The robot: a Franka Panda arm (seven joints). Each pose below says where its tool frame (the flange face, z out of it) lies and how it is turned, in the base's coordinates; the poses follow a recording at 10 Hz.
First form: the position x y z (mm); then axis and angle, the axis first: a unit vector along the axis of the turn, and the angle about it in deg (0 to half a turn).
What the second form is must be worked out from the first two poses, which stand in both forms.
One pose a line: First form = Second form
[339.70 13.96 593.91 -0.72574 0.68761 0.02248 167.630] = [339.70 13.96 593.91 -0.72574 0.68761 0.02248 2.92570]
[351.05 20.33 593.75 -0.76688 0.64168 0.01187 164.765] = [351.05 20.33 593.75 -0.76688 0.64168 0.01187 2.87569]
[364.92 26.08 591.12 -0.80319 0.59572 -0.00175 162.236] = [364.92 26.08 591.12 -0.80319 0.59572 -0.00175 2.83155]
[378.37 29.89 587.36 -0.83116 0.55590 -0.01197 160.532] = [378.37 29.89 587.36 -0.83116 0.55590 -0.01197 2.80181]
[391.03 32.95 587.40 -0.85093 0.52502 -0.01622 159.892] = [391.03 32.95 587.40 -0.85093 0.52502 -0.01622 2.79064]
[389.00 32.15 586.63 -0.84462 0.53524 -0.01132 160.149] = [389.00 32.15 586.63 -0.84462 0.53524 -0.01132 2.79513]
